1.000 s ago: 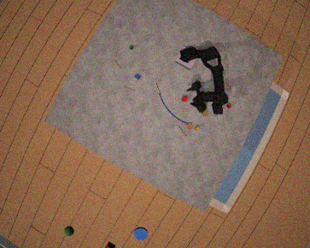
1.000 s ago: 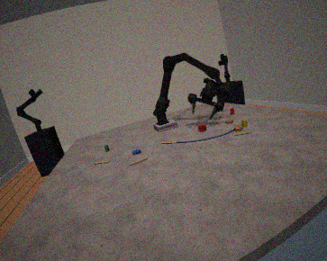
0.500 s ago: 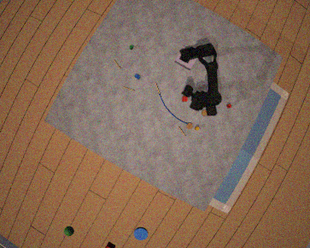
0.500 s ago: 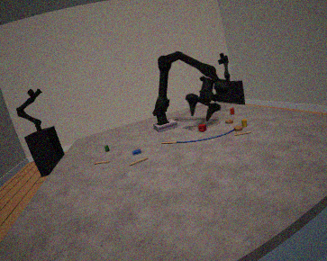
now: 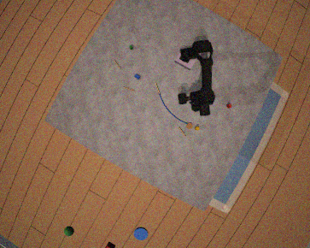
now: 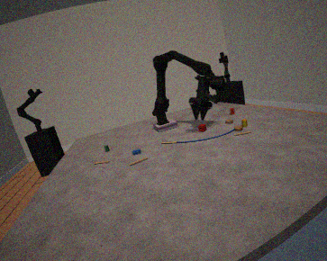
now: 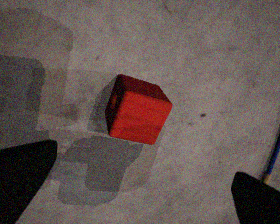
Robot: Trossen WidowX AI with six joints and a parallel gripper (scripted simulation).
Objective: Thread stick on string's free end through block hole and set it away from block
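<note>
My gripper tip is now 10 mm short of the red wooden block and 40 mm above it. Also, from my gripper tip: round button (150 mm ahead, 110 mm to the left, 50 mm below); then yellow piece (140 mm ahead, 160 mm to the left, 40 mm below); then thin stick (40 mm ahead, 180 mm to the right, 50 mm below).
</note>
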